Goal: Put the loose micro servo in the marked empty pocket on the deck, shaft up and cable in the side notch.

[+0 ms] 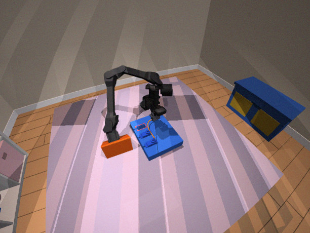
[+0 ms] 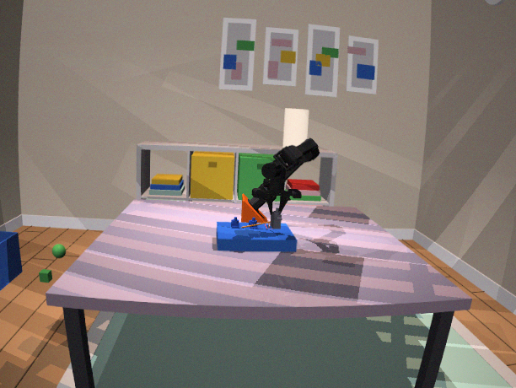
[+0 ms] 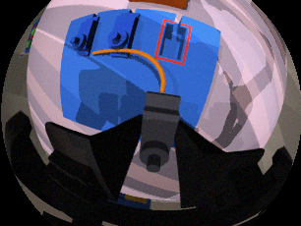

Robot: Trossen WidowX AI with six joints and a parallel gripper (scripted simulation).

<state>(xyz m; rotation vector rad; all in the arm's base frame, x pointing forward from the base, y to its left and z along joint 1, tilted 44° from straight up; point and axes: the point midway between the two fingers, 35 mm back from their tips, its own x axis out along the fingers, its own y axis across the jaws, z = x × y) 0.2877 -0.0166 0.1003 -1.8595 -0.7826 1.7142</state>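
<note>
Now: gripper tip 10 cm above the blue deck, 7 cm to the left of it and 1 cm short of it.
</note>
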